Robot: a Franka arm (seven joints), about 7 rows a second.
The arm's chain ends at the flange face. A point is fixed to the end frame.
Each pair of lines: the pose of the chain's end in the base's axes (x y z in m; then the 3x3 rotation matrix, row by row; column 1 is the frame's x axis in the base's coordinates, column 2 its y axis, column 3 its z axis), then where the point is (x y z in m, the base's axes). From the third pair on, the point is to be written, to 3 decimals.
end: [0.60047, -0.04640, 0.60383], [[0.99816, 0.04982, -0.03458], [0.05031, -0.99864, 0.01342], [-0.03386, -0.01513, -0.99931]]
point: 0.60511 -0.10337 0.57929
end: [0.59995, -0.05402, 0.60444], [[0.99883, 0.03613, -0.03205], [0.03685, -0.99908, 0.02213], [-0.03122, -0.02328, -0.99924]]
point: 0.60387 -0.11085 0.57944
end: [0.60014, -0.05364, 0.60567], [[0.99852, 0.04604, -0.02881], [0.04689, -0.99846, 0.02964], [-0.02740, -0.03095, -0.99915]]
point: 0.605 -0.110 0.580
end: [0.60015, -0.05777, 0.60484], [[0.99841, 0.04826, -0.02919], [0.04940, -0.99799, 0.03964], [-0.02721, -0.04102, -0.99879]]
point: 0.605 -0.114 0.579
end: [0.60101, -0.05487, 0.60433], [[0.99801, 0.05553, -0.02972], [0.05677, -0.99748, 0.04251], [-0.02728, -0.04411, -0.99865]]
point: 0.606 -0.111 0.578
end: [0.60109, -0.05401, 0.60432], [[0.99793, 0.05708, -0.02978], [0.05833, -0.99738, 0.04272], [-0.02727, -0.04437, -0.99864]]
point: 0.606 -0.110 0.578
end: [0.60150, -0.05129, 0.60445], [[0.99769, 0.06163, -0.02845], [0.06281, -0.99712, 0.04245], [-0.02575, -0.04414, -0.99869]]
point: 0.607 -0.107 0.578
